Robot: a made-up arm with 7 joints.
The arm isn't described. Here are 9 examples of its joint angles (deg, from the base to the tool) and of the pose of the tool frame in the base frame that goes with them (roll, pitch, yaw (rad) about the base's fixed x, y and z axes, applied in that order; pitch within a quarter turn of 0, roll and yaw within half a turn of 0; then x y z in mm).
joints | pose
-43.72 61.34 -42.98 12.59 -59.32 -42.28 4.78 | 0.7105 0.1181 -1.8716 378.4 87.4 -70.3
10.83 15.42 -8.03 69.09 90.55 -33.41 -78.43 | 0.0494 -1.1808 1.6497 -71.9 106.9 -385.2
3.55 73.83 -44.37 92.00 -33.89 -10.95 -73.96 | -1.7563 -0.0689 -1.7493 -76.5 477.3 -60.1
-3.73 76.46 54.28 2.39 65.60 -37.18 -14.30 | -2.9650 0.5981 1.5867 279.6 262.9 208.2
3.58 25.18 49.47 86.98 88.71 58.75 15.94 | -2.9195 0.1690 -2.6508 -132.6 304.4 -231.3
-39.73 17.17 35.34 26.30 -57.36 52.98 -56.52 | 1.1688 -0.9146 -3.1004 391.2 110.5 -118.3
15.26 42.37 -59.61 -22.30 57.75 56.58 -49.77 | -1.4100 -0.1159 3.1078 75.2 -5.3 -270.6
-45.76 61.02 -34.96 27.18 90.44 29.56 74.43 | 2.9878 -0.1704 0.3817 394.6 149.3 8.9
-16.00 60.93 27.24 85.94 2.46 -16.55 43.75 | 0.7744 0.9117 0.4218 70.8 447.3 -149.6
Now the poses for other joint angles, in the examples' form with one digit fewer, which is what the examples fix.
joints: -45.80 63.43 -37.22 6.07 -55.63 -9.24 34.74
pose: 0.416 0.173 -1.370 402 84 -68
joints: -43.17 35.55 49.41 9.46 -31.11 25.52 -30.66
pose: 0.680 -0.252 -1.631 353 316 79
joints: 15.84 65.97 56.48 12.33 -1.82 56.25 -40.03
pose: -0.680 0.556 -1.158 128 461 20
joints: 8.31 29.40 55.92 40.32 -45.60 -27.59 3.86
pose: 0.325 -0.119 -0.177 39 415 -204
